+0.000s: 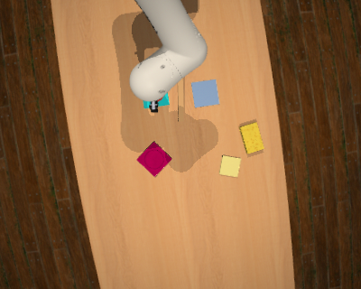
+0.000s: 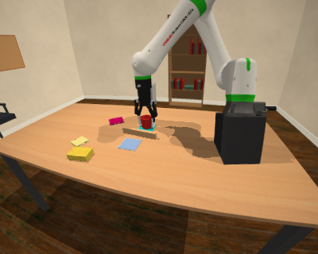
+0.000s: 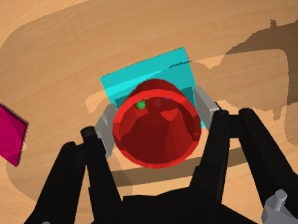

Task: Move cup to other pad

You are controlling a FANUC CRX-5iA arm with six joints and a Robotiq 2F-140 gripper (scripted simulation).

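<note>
The red cup lies 20 mm below my hand. The rest, counted from my hand: magenta block (240 mm ahead, 80 mm to the right, 40 mm below); then thin wooden rail (30 mm ahead, 100 mm to the left, 30 mm below); then pale yellow block (360 mm ahead, 200 mm to the left, 30 mm below).
</note>
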